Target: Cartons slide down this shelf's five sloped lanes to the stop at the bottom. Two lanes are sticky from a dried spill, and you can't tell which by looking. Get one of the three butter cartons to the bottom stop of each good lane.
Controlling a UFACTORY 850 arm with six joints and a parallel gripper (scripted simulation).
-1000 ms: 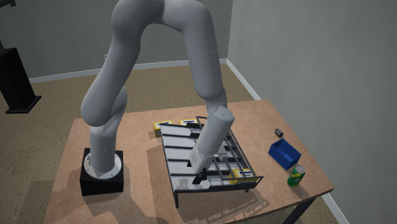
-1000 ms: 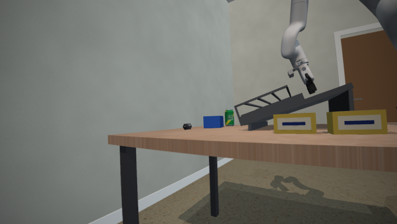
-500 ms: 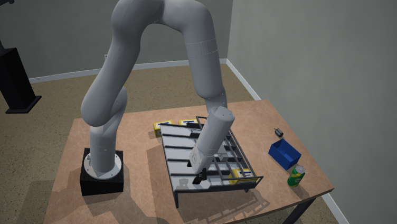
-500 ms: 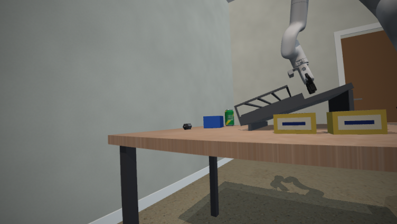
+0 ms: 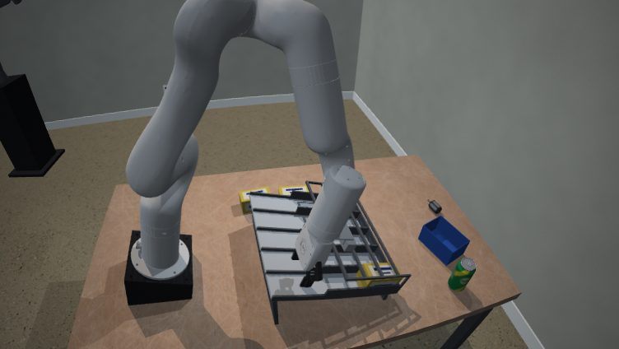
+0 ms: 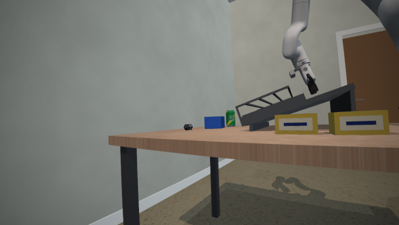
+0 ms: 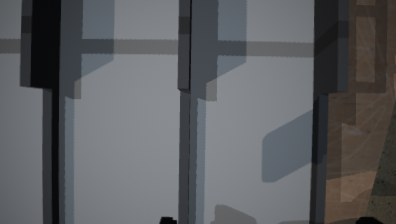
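Right now my hand is 6 cm above the dark divider, 4 cm to the right of it and 3 cm past it. Also, from my hand: small black object 59 cm ahead, 42 cm to the left, 18 cm below.
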